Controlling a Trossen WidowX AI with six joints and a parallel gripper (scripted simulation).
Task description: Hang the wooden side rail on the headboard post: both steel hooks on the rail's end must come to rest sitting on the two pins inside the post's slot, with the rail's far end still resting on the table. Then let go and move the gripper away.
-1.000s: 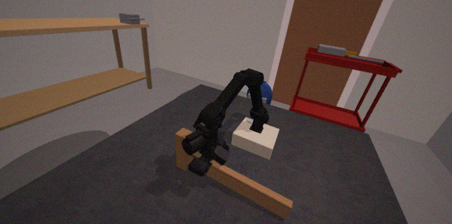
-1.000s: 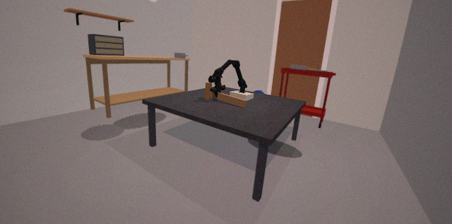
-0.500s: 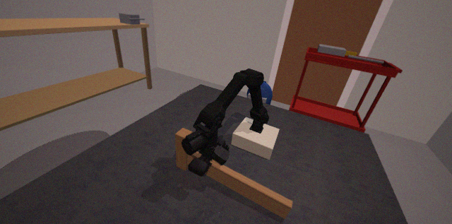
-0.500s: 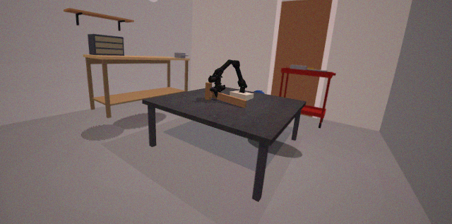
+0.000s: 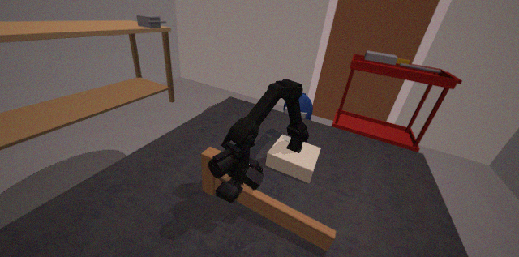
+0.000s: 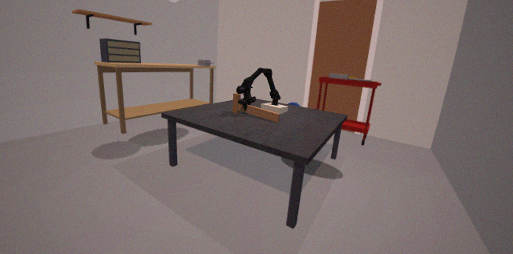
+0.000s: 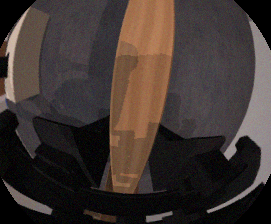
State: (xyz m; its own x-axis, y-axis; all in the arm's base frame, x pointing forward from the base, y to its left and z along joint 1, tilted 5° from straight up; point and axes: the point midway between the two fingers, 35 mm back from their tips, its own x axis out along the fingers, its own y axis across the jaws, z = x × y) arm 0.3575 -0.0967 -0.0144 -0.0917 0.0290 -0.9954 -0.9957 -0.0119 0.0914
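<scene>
Now: the wooden headboard post 120 mm to the right of my gripper tip and 40 mm above it.
</scene>
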